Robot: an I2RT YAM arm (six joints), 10 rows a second.
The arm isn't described. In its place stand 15 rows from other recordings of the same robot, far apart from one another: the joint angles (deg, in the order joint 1, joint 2, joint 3, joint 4, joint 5, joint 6), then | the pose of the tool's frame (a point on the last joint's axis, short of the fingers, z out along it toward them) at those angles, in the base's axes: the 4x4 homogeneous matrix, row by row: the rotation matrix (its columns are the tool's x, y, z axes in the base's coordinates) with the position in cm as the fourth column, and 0 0 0 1 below.
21.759, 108.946, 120.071, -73.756, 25.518, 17.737 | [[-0.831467, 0.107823, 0.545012, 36.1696], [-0.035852, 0.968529, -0.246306, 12.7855], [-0.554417, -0.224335, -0.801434, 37.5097], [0, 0, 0, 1]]
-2.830, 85.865, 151.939, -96.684, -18.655, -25.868 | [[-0.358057, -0.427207, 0.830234, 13.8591], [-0.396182, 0.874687, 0.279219, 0.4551], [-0.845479, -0.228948, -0.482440, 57.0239], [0, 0, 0, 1]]
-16.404, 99.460, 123.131, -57.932, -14.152, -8.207 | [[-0.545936, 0.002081, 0.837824, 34.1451], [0.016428, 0.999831, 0.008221, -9.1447], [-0.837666, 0.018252, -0.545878, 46.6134], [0, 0, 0, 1]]
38.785, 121.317, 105.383, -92.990, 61.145, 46.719 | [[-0.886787, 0.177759, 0.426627, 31.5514], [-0.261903, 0.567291, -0.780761, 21.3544], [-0.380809, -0.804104, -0.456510, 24.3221], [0, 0, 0, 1]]
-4.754, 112.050, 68.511, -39.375, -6.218, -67.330 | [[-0.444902, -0.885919, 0.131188, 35.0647], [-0.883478, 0.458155, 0.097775, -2.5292], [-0.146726, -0.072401, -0.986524, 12.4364], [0, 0, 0, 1]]
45.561, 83.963, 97.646, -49.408, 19.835, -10.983 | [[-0.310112, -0.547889, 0.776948, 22.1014], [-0.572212, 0.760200, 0.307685, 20.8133], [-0.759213, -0.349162, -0.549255, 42.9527], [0, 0, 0, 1]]
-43.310, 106.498, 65.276, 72.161, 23.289, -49.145 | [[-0.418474, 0.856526, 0.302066, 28.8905], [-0.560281, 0.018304, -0.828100, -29.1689], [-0.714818, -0.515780, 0.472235, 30.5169], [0, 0, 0, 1]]
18.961, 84.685, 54.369, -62.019, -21.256, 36.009 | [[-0.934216, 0.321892, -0.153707, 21.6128], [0.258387, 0.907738, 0.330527, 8.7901], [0.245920, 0.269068, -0.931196, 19.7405], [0, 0, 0, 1]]
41.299, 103.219, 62.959, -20.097, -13.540, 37.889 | [[-0.962793, -0.174045, 0.206730, 26.4828], [-0.051070, 0.868390, 0.493246, 24.3744], [-0.265369, 0.464336, -0.844968, 16.3565], [0, 0, 0, 1]]
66.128, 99.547, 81.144, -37.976, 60.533, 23.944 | [[-0.411383, -0.096057, 0.906387, 17.6408], [-0.436247, 0.893881, -0.103269, 32.2026], [-0.800283, -0.437892, -0.409633, 27.7227], [0, 0, 0, 1]]
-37.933, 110.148, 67.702, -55.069, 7.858, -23.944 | [[-0.956084, 0.226320, -0.186232, 24.7766], [0.235455, 0.971476, -0.028190, -19.9281], [0.174540, -0.070801, -0.982101, 13.1945], [0, 0, 0, 1]]
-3.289, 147.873, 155.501, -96.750, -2.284, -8.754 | [[-0.995239, -0.095867, 0.017572, 47.9411], [-0.095129, 0.994704, 0.038909, -2.6129], [-0.021209, 0.037052, -0.999088, 23.6327], [0, 0, 0, 1]]
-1.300, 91.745, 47.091, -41.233, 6.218, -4.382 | [[-0.996570, -0.045958, 0.068826, 25.2186], [-0.053361, 0.992509, -0.109901, -0.9580], [-0.063260, -0.113197, -0.991557, 13.8761], [0, 0, 0, 1]]
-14.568, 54.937, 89.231, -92.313, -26.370, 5.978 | [[-0.816731, 0.083184, 0.570991, 9.4012], [0.308665, 0.899054, 0.310529, -0.8095], [-0.487520, 0.429863, -0.759961, 42.7380], [0, 0, 0, 1]]
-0.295, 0.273, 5.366, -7.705, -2.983, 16.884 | [[-0.057212, -0.031588, 0.997862, 10.4153], [0.290340, 0.955773, 0.046903, 0.1317], [-0.955212, 0.292403, -0.045510, 19.1279], [0, 0, 0, 1]]
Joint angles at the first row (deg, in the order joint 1, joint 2, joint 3, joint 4, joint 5, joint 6):
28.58, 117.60, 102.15, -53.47, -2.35, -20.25
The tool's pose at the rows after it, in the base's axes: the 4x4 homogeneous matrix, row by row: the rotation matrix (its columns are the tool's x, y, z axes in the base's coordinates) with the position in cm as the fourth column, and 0 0 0 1 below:
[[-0.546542, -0.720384, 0.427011, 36.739], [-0.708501, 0.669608, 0.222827, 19.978], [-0.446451, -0.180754, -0.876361, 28.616], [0, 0, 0, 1]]
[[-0.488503, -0.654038, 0.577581, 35.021], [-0.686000, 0.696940, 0.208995, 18.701], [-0.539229, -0.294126, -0.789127, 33.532], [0, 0, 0, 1]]
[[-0.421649, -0.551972, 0.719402, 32.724], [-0.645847, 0.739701, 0.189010, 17.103], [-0.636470, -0.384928, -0.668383, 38.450], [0, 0, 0, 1]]
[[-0.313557, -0.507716, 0.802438, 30.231], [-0.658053, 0.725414, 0.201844, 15.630], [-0.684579, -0.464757, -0.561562, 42.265], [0, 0, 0, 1]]
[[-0.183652, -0.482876, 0.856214, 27.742], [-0.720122, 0.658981, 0.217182, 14.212], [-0.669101, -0.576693, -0.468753, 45.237], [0, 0, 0, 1]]
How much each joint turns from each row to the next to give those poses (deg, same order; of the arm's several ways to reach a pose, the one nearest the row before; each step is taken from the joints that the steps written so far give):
0.00, -6.71, 0.00, 1.00, 2.84, -0.90
0.00, -6.97, -0.02, 1.84, 4.83, -0.59
0.00, -7.19, 0.02, 2.42, 4.94, -0.06
0.00, -6.08, 0.00, 1.69, 1.66, -4.13
-0.02, -5.24, -0.02, 1.09, 0.70, -8.00

